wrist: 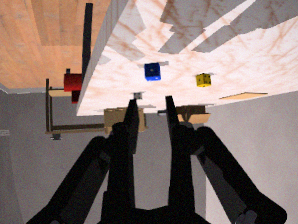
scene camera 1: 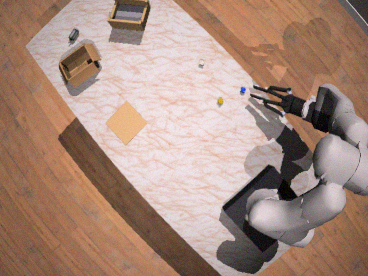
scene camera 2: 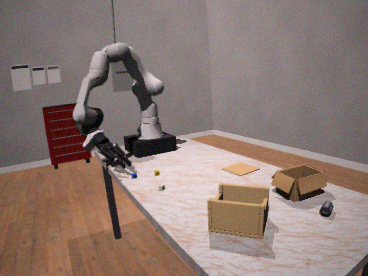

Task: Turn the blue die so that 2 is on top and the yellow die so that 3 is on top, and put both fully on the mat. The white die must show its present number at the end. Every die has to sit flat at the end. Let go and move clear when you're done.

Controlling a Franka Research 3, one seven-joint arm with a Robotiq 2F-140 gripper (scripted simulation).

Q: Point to a tan mat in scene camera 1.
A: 126, 122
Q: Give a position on a wooden crate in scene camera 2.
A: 241, 218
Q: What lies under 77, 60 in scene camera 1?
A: A cardboard box.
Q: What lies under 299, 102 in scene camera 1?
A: The gripper.
